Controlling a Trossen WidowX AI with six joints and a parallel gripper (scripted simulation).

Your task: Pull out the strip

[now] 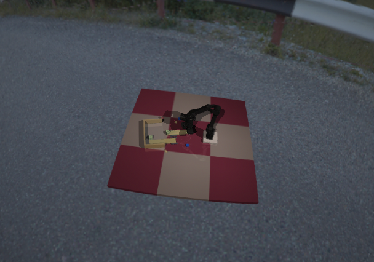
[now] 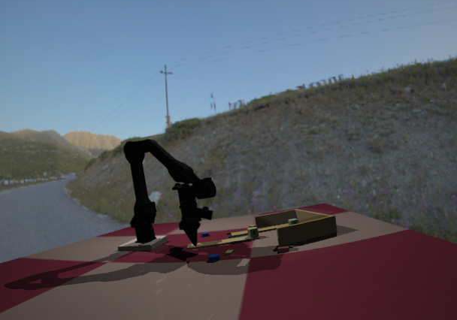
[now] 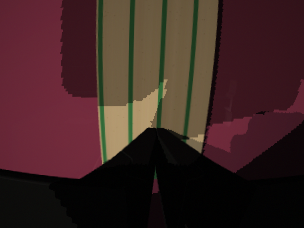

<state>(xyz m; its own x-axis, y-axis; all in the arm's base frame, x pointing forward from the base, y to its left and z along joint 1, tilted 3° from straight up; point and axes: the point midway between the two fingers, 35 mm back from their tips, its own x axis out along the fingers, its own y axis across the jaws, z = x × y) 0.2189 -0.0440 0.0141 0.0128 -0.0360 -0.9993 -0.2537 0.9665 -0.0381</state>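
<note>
My gripper tip is 23 cm short of the cross-hatched strip and 16 cm to the right of it. Also, from my gripper tip: tan block (14 cm ahead, 11 cm to the right); then pink block (29 cm ahead, 14 cm to the right).
</note>
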